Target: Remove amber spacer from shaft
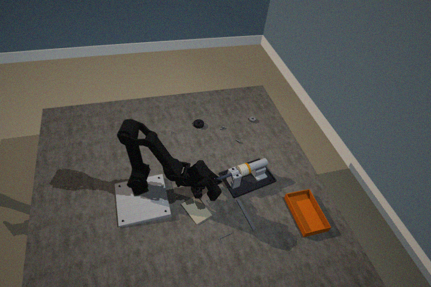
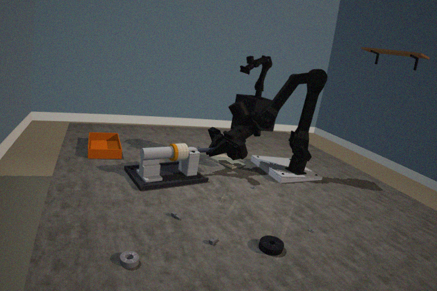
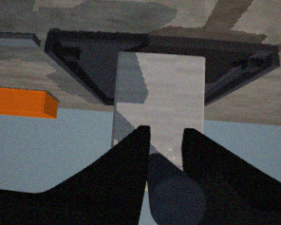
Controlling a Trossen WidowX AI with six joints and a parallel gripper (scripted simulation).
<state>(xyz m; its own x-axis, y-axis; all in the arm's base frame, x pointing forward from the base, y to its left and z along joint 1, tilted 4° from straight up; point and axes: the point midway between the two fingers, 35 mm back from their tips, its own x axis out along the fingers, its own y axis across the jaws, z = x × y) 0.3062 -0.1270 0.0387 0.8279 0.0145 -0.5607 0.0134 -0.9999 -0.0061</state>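
Now: gripper tip 6 cm short of the dark shaft and 2 cm below it. Round my gripper tip: amber spacer 13 cm ahead, 2 cm above; then pale card 14 cm behind, 6 cm to the right, 6 cm below; then thin bar 17 cm to the right, 6 cm below, 4 cm ahead.
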